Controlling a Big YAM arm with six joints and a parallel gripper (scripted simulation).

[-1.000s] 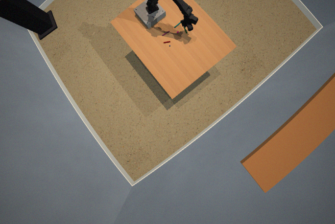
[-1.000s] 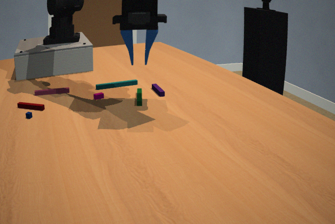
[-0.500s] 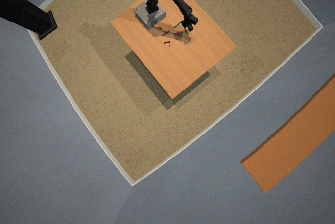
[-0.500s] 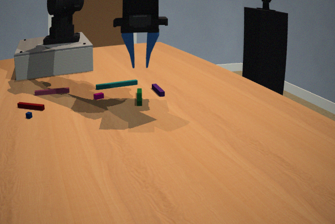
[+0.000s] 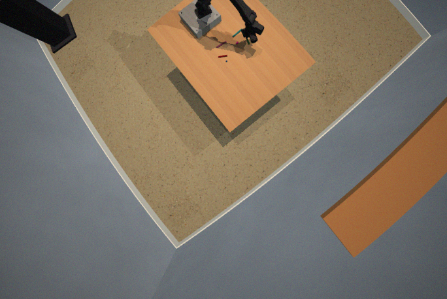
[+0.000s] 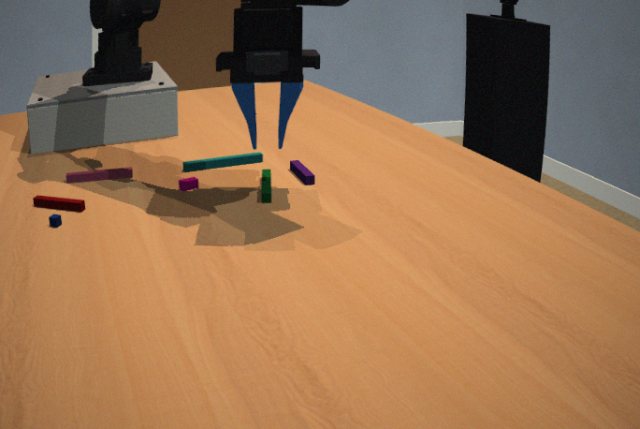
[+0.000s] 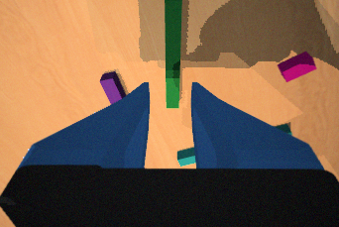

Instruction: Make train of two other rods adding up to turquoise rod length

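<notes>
My gripper is now 5 cm above the green rod. From my hand the other things lie so: turquoise rod: 10 cm behind, 4 cm to the right, 5 cm below; then magenta rod: 2 cm behind, 9 cm to the right, 5 cm below; then purple rod: 4 cm behind, 4 cm to the left, 5 cm below.
</notes>
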